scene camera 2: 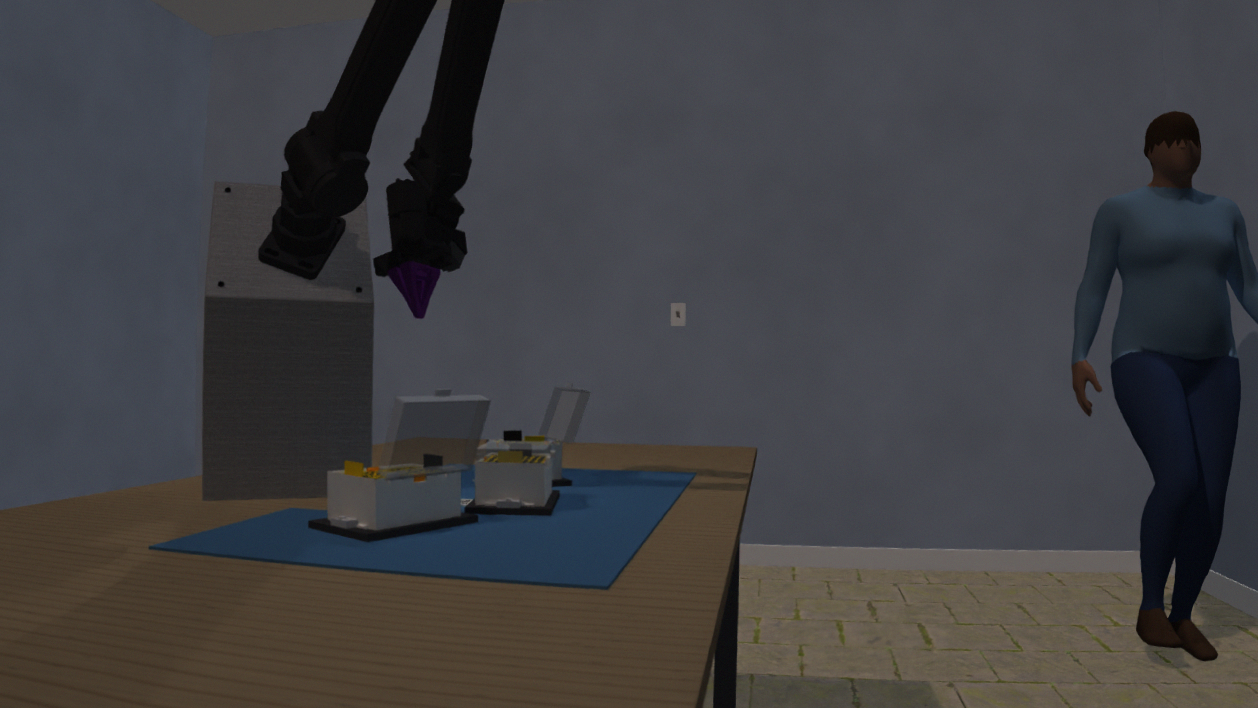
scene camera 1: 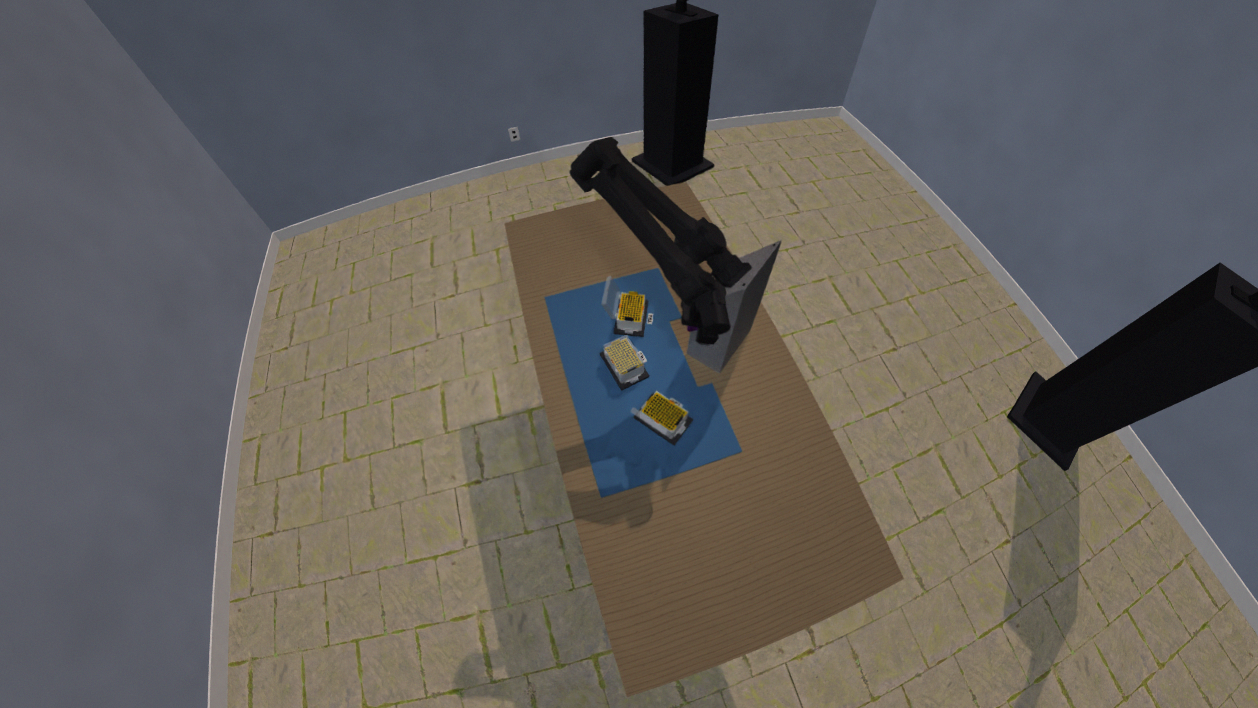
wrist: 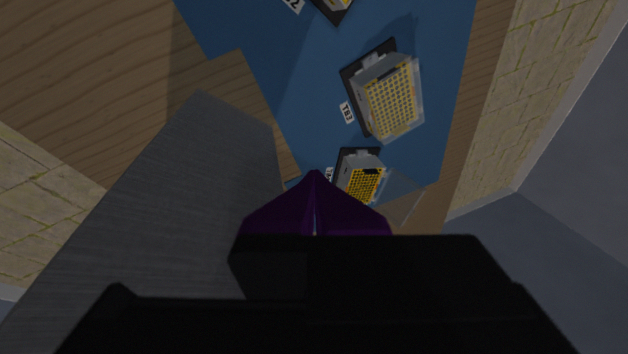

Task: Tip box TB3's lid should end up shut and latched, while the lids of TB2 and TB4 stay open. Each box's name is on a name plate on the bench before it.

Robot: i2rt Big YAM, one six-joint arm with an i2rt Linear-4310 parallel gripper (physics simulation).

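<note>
Tip box TB3 is the middle box; its clear lid lies down flat over the yellow rack. Whether the latch is caught is too small to tell. TB2 has its lid standing open. TB4 has its lid open, tilted back. My gripper is shut and empty, its purple fingers high above the bench, beside the boxes and near the metal stand. In the wrist view it partly covers TB4's name plate.
The grey metal stand rises beside the blue mat on the wooden bench. A person stands beyond the bench. Two black pillars stand around it.
</note>
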